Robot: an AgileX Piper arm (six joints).
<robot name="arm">
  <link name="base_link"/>
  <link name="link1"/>
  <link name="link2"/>
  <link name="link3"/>
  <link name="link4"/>
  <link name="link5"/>
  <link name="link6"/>
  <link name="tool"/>
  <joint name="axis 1" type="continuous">
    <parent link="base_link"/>
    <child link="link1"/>
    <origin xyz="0 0 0.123" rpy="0 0 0"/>
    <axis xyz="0 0 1"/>
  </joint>
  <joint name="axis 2" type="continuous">
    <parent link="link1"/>
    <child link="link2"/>
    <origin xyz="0 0 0" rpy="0 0 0"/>
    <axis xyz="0 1 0"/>
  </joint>
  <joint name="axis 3" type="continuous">
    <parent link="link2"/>
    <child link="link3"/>
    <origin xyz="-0.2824 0 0.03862" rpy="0 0 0"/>
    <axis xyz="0 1 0"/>
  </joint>
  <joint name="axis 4" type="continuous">
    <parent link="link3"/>
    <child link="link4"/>
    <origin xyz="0.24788 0 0.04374" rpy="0 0 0"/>
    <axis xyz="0.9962 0 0.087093"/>
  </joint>
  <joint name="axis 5" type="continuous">
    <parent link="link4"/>
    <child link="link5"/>
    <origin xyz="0 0 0" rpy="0 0 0"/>
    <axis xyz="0 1 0"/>
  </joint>
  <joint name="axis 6" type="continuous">
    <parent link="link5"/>
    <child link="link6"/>
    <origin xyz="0.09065 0 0.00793" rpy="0 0 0"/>
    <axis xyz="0.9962 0 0.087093"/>
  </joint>
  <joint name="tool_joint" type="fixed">
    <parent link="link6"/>
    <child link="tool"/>
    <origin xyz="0 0 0" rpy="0 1.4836 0"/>
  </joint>
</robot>
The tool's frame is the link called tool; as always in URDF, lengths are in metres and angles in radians. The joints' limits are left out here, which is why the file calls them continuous.
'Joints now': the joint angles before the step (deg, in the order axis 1, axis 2, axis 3, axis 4, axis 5, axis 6). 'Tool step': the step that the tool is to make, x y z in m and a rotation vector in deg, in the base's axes. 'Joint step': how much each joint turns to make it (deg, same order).
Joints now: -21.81, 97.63, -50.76, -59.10, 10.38, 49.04
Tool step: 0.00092, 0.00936, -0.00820, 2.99, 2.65, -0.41
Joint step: 1.50, 0.85, 0.00, 12.89, 1.79, -10.44
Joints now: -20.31, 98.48, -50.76, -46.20, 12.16, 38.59
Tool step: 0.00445, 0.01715, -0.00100, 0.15, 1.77, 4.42
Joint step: 2.86, -0.12, 0.00, 7.06, 0.78, -8.64
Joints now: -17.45, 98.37, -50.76, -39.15, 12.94, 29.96
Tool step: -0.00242, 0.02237, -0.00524, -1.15, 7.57, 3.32
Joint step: 4.54, 0.00, 0.00, 4.62, 7.41, -6.33
